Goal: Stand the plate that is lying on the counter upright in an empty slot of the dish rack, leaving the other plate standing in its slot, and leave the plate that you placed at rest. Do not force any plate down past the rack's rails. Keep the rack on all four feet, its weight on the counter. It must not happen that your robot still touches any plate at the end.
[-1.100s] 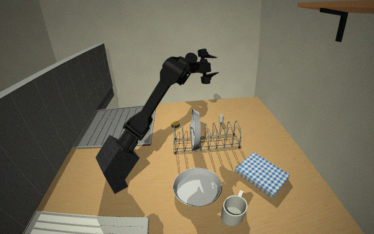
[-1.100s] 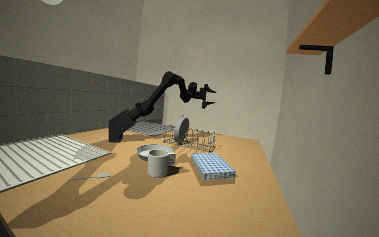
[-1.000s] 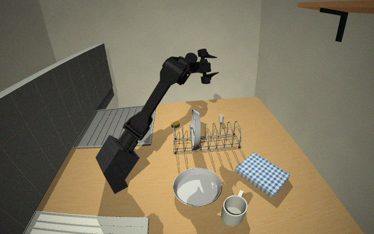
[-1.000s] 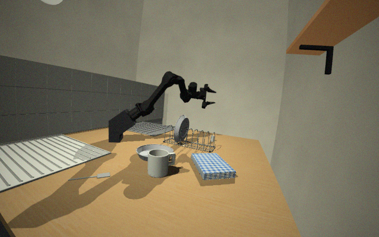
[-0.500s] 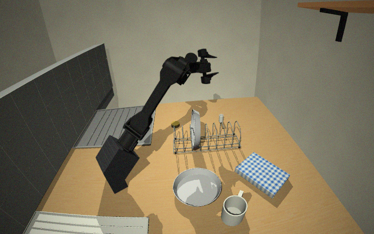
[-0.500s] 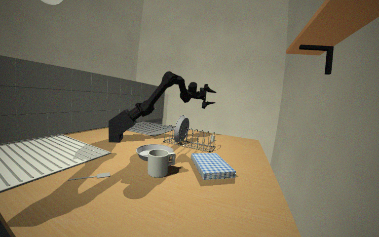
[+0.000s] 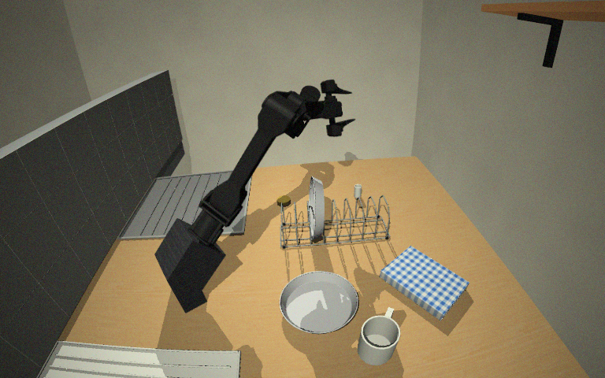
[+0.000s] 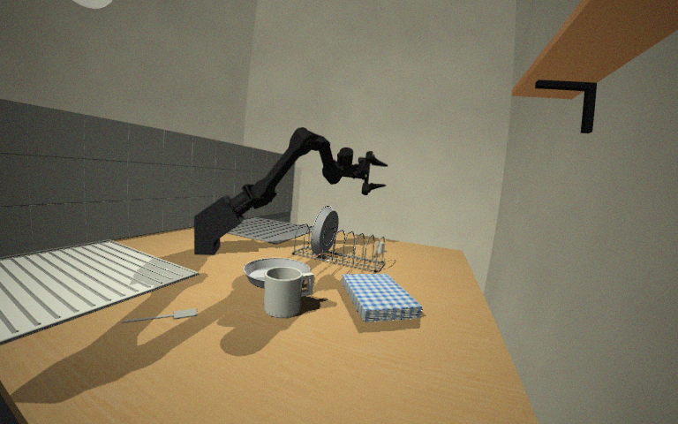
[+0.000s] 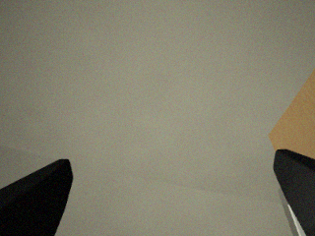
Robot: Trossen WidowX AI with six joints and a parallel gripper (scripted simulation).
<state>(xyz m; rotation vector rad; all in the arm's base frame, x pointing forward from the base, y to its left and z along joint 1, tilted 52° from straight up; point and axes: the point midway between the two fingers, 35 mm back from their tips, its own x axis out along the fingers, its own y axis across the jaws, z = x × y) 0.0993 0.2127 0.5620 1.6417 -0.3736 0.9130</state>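
The blue checked cloth lies 39 cm to the right of my hand, 32 cm below it and 32 cm ahead of it. From my hand the other things lie so: small white cup (32 cm below, 6 cm ahead, 2 cm to the right); then grey draining mat (57 cm behind, 33 cm below, 23 cm to the right); then small yellow disc (33 cm below, 20 cm behind, 12 cm to the right).
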